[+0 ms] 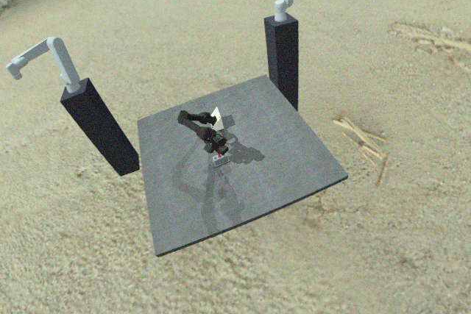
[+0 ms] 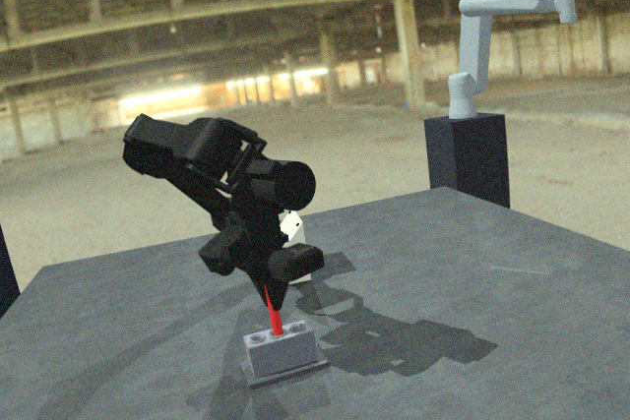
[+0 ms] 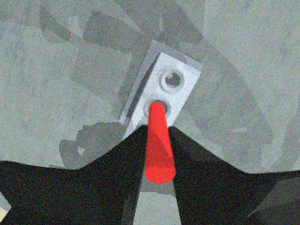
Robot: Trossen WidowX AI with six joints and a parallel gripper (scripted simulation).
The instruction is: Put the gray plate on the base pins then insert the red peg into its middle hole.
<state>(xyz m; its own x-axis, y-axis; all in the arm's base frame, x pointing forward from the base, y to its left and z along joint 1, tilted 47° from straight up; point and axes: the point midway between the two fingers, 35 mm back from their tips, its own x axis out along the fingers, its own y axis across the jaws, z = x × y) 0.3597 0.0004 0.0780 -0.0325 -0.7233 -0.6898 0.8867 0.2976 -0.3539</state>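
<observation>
Now: gripper tip right at the red peg. From my gripper tip the other things lie so: gray plate (5 cm below); then base (9 cm below).
</observation>
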